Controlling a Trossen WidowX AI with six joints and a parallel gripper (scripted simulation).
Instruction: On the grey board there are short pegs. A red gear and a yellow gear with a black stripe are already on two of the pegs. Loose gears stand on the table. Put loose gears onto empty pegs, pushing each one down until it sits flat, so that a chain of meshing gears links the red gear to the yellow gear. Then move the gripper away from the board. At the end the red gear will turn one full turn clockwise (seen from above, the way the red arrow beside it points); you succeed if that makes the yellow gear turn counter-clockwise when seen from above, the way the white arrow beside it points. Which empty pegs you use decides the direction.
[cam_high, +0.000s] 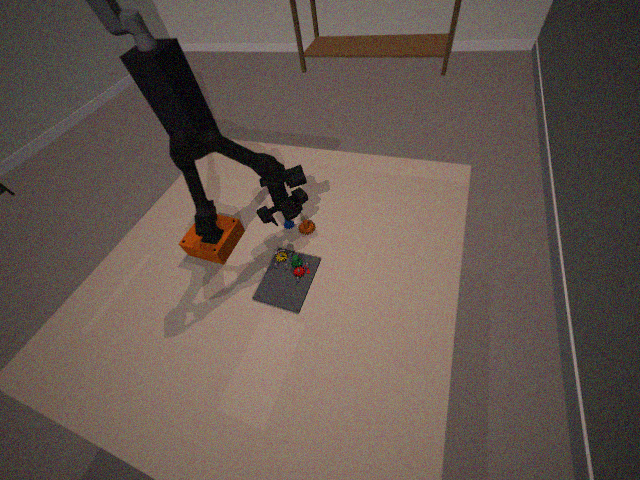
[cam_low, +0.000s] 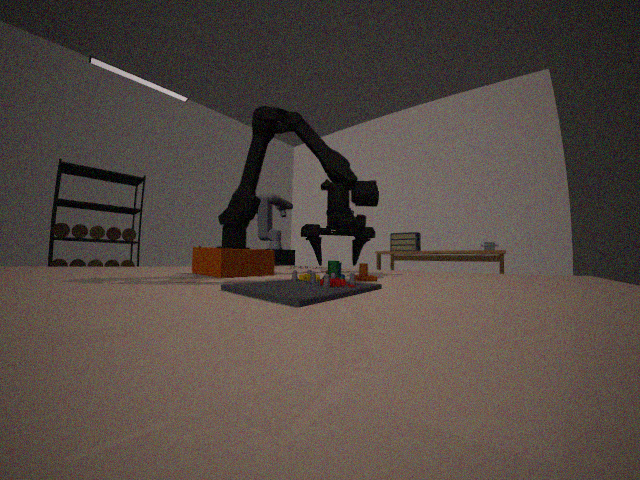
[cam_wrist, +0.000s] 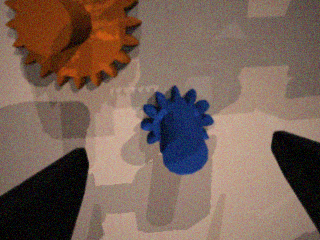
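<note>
Right now the green gear is 170 mm to the right of my gripper tip, 90 mm ahead of it and 10 mm below it. The rest, counted from my gripper tip: orange gear 70 mm ahead, 20 mm below, 10 mm to the right; then yellow gear 160 mm to the right, 20 mm below, 20 mm ahead; then blue gear 20 mm below.
</note>
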